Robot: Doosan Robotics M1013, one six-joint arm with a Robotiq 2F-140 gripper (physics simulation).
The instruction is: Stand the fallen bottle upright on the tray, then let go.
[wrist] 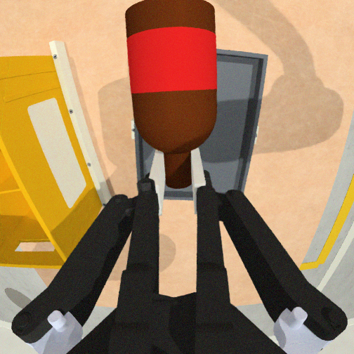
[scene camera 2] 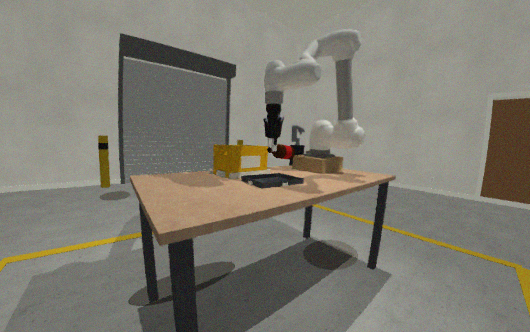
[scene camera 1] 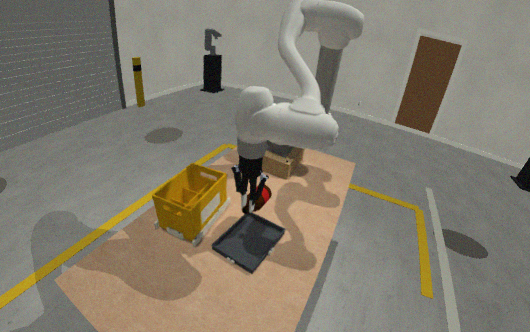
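Seen in the pictures: gripper, between the fingertips: (scene camera 2: 272, 151) (scene camera 1: 247, 209); arm's base, origin of its link: (scene camera 2: 319, 156) (scene camera 1: 278, 146).
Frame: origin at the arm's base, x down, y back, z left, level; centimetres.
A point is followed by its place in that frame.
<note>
The brown bottle with a red label (scene camera 1: 265, 194) {y -53.6, x -6.6, z 18.3 cm} (scene camera 2: 286, 152) {y -55.6, x -4.0, z 19.1 cm} (wrist: 172, 62) is held in the air by its neck. It lies about level in scene camera 2, its body pointing toward the robot's base. My gripper (scene camera 1: 248, 206) {y -62.7, x -4.4, z 15.7 cm} (scene camera 2: 272, 148) {y -62.7, x -4.4, z 15.7 cm} (wrist: 177, 161) points down and is shut on the bottle's neck, with one pale fingertip on each side. The dark grey tray (scene camera 1: 250, 242) {y -64.9, x 10.5, z 19.2 cm} (scene camera 2: 272, 181) {y -63.0, x 10.9, z 17.5 cm} (wrist: 237, 100) lies flat on the table, lower than the bottle and apart from it. In the wrist view the bottle hides part of the tray.
A yellow crate with dividers (scene camera 1: 172, 214) {y -78.5, x -0.6, z -8.4 cm} (scene camera 2: 226, 161) {y -78.0, x 2.3, z -4.2 cm} (wrist: 20, 100) stands beside the tray, close to the gripper's side, and its walls rise above the tray. A wooden box (scene camera 1: 276, 166) {y -14.5, x 4.9, z 6.1 cm} (scene camera 2: 320, 164) {y -14.4, x 4.7, z 11.7 cm} is under the robot's base at the far end of the table (scene camera 2: 210, 200) {y -102.9, x 11.0, z 32.3 cm}.
</note>
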